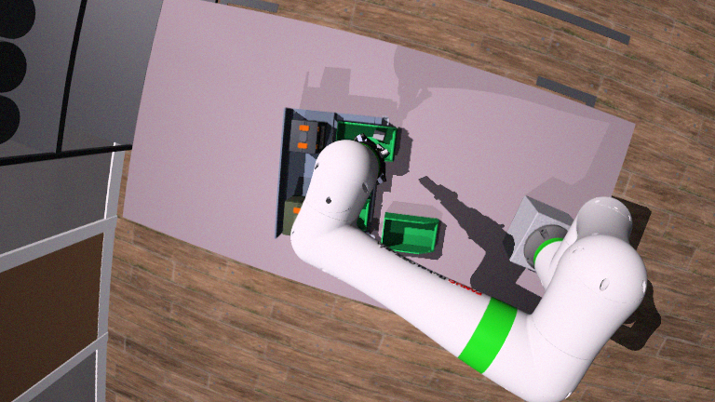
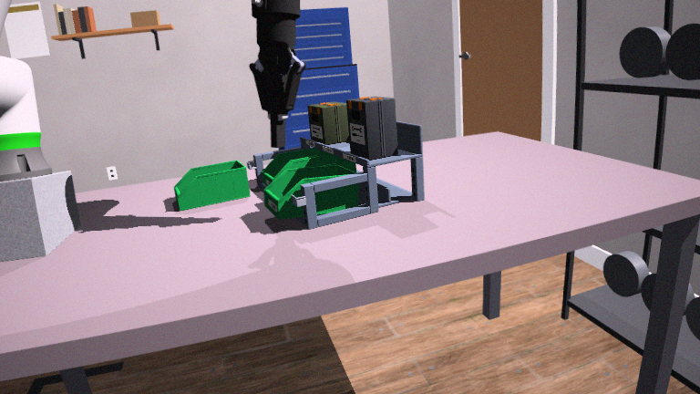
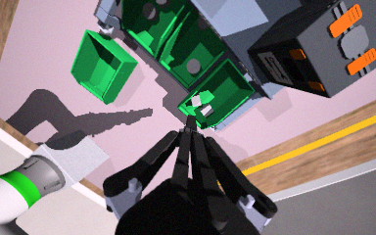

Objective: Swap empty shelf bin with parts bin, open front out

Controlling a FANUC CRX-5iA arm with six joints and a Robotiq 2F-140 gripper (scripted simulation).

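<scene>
The round part is 160 mm below my hand, 80 mm to the left of it and 60 mm ahead of it. From my hand the other things lie so: grey shelf (120 mm to the left, 110 mm below, 110 mm ahead); then dark grey box (200 mm ahead, 20 mm below, 10 mm to the left).
</scene>
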